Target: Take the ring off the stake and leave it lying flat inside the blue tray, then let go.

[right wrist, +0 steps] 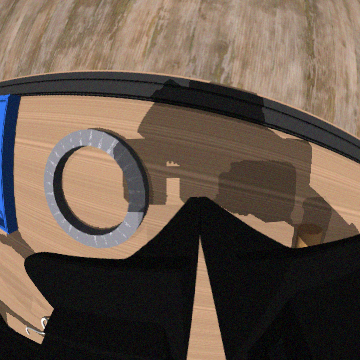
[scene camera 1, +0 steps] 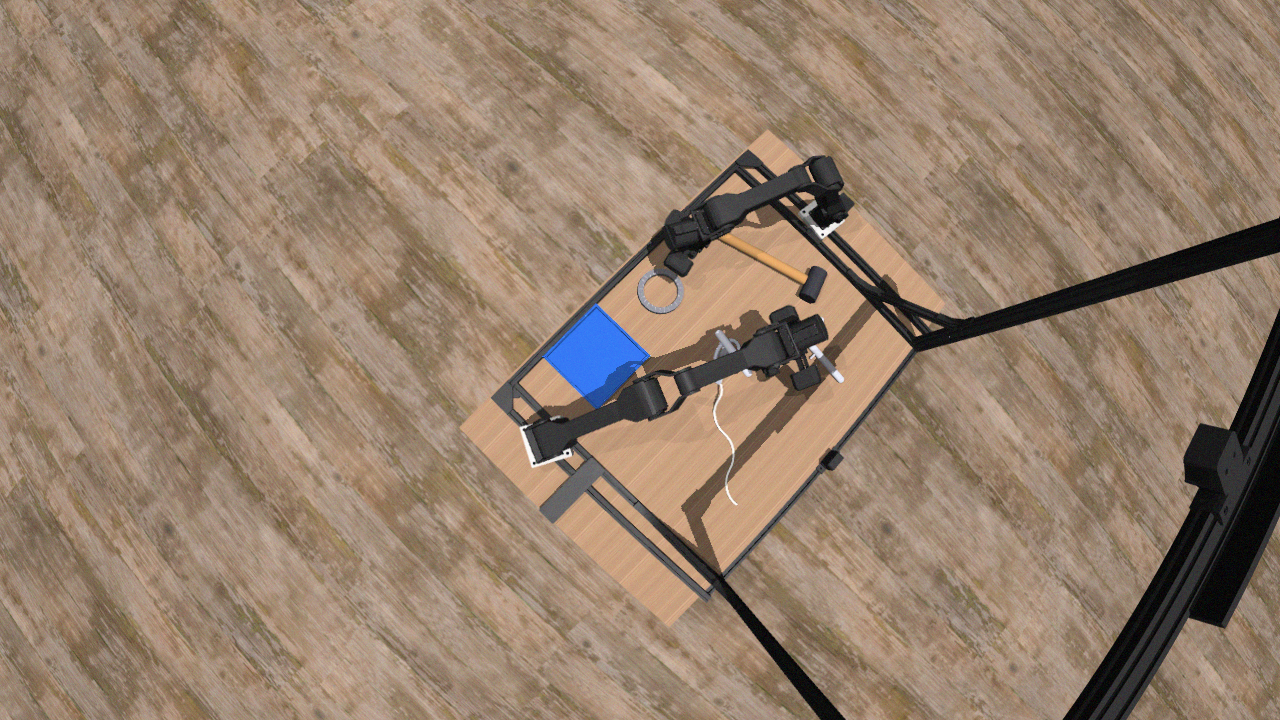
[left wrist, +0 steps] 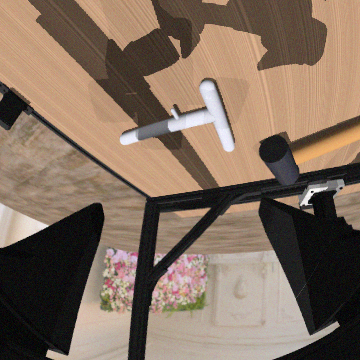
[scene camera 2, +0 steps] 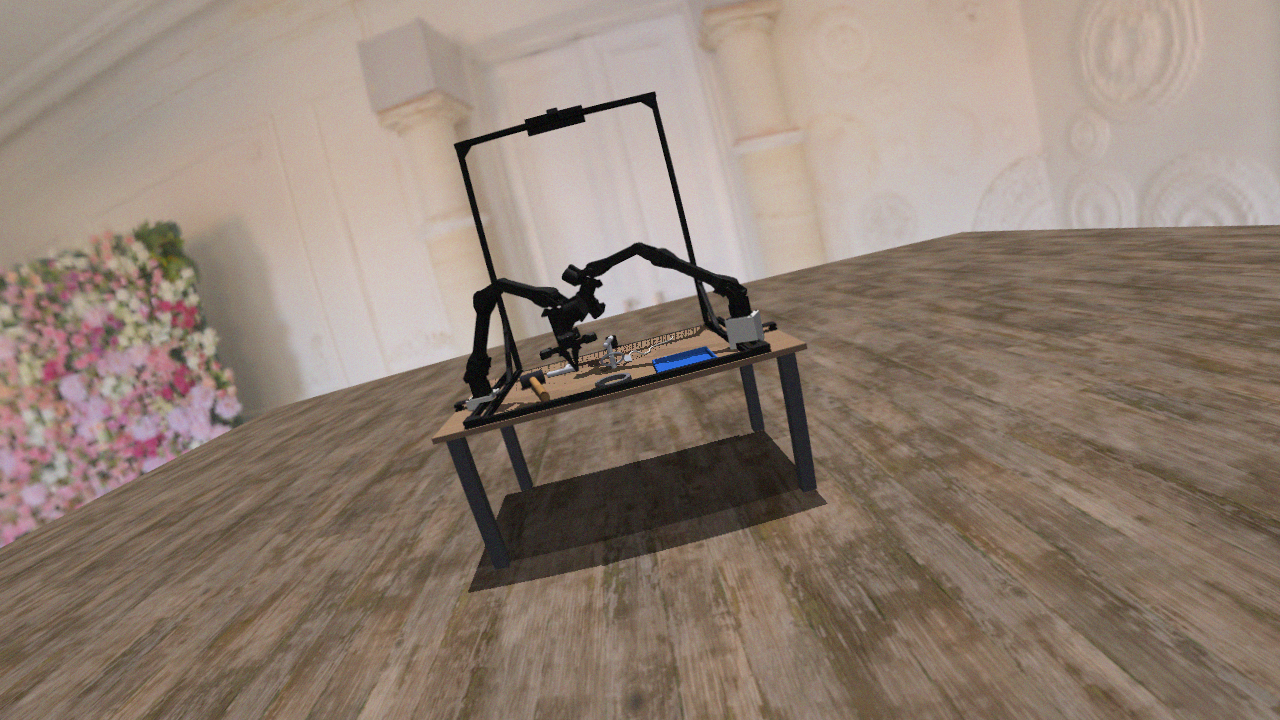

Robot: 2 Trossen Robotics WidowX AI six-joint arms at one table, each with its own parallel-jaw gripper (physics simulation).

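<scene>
The grey ring lies flat on the table, beside the blue tray and apart from it. No stake shows through the ring. My right gripper is shut and empty. Its fingertips are above the table beside the ring, on the side away from the tray; in scene camera 1 they are hidden under the gripper. My left gripper is open and empty, held high above the table and away from the ring.
A mallet lies near my right arm. A white and grey T-shaped piece lies near my left gripper. A grey upright object stands mid-table. A white cable trails across the wood. A black frame edges the table.
</scene>
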